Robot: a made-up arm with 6 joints. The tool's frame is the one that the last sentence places.
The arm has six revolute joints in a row. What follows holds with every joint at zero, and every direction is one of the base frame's.
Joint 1 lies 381.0 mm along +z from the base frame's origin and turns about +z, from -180.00 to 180.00 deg.
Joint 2 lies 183.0 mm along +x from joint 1 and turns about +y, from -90.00 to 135.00 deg.
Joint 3 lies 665.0 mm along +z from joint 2 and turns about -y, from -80.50 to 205.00 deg.
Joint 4 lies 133.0 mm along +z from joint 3 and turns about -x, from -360.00 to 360.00 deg.
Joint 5 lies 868.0 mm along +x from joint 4 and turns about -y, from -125.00 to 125.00 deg.
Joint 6 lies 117.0 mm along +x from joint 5 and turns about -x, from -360.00 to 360.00 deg.
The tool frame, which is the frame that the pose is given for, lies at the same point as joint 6; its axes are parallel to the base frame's.
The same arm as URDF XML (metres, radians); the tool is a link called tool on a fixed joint. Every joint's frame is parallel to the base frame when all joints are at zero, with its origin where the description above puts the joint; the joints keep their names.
<robot name="arm">
<joint name="tool_joint" type="fixed"><parent link="link6"/><child link="tool"/><origin xyz="0 0 0"/></joint>
<joint name="joint 6" type="revolute"><parent link="link5"/><child link="link6"/><origin xyz="0.117 0 0"/><axis xyz="-1 0 0"/><limit lower="-6.2832" upper="6.2832"/></joint>
<joint name="joint 5" type="revolute"><parent link="link4"/><child link="link5"/><origin xyz="0.868 0 0"/><axis xyz="0 -1 0"/><limit lower="-2.1817" upper="2.1817"/></joint>
<joint name="joint 4" type="revolute"><parent link="link3"/><child link="link4"/><origin xyz="0 0 0.133"/><axis xyz="-1 0 0"/><limit lower="-6.2832" upper="6.2832"/></joint>
<joint name="joint 3" type="revolute"><parent link="link2"/><child link="link3"/><origin xyz="0 0 0.665"/><axis xyz="0 -1 0"/><limit lower="-1.405" upper="3.5779"/></joint>
<joint name="joint 2" type="revolute"><parent link="link1"/><child link="link2"/><origin xyz="0.183 0 0"/><axis xyz="0 1 0"/><limit lower="-1.5708" upper="2.3562"/></joint>
<joint name="joint 1" type="revolute"><parent link="base_link"/><child link="link1"/><origin xyz="0 0 0.381"/><axis xyz="0 0 1"/><limit lower="-3.1416" upper="3.1416"/></joint>
<link name="base_link"/>
<link name="link1"/>
<link name="link2"/>
<link name="link3"/>
<link name="link4"/>
<link name="link5"/>
<link name="link6"/>
<link name="tool"/>
</robot>

